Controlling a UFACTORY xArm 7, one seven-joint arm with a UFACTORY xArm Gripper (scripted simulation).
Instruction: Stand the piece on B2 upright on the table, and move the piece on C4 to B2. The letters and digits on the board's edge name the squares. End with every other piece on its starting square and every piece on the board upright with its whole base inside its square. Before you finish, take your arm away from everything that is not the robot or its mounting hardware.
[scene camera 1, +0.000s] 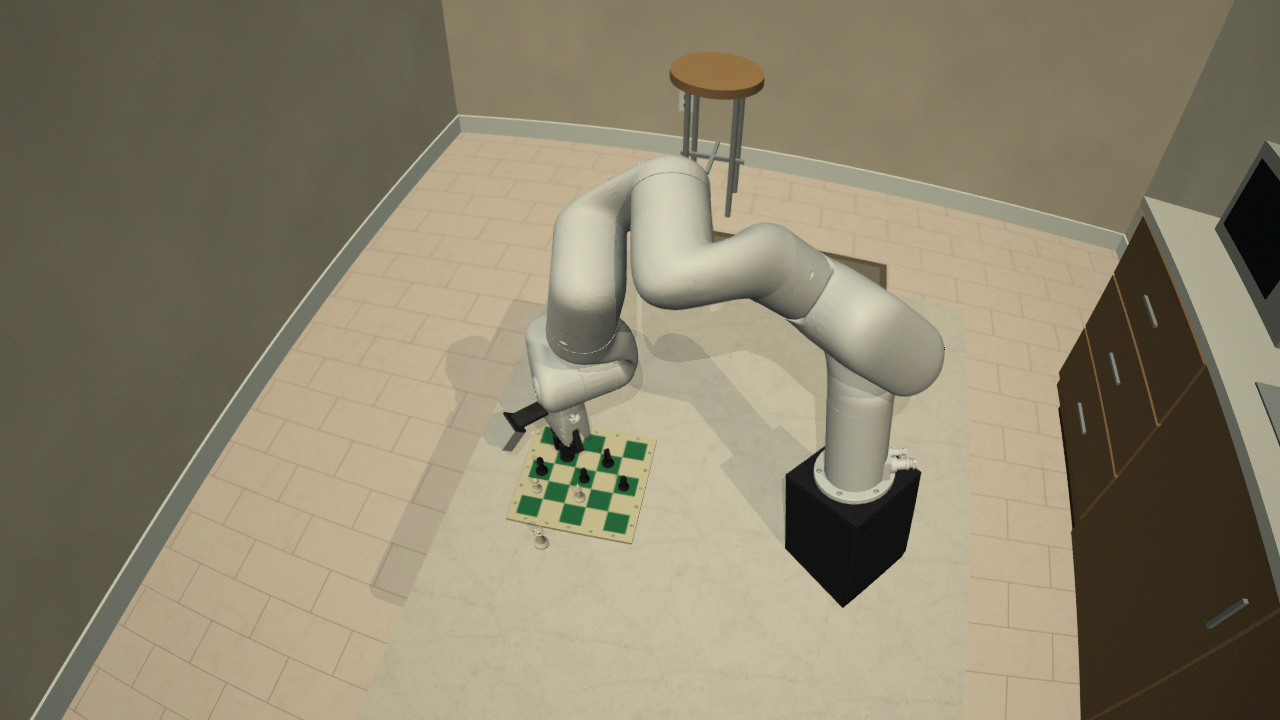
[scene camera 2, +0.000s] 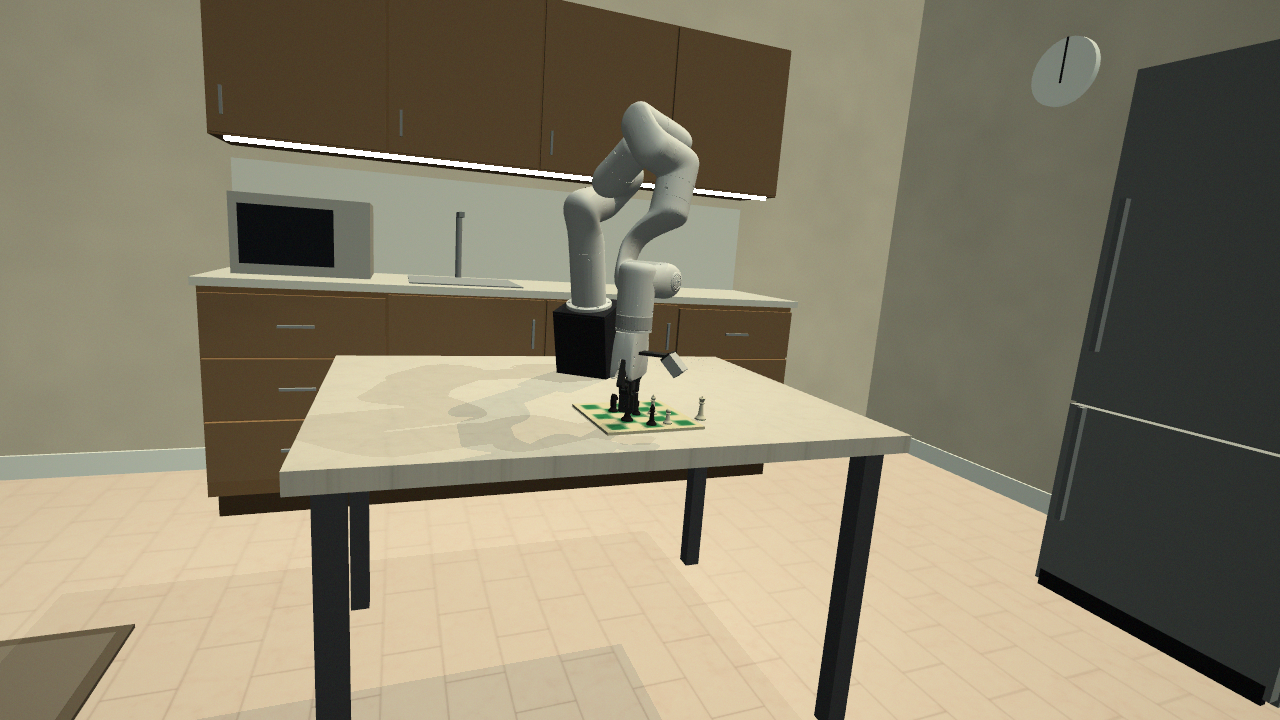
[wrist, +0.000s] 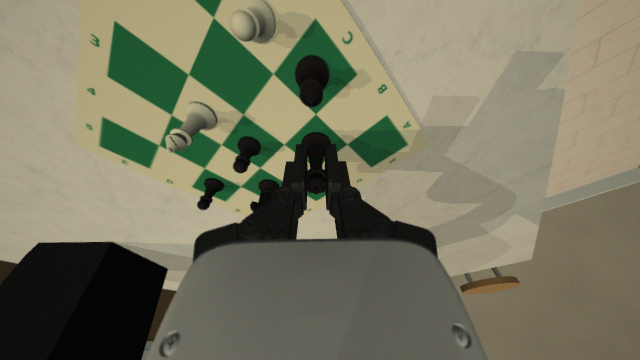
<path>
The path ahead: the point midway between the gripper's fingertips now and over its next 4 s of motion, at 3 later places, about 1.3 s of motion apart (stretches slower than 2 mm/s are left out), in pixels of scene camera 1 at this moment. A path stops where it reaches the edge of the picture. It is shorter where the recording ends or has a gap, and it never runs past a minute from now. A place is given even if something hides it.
My gripper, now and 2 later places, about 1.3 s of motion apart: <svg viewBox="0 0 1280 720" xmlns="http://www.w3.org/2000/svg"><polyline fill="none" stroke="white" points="566,450 561,419 558,395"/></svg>
</path>
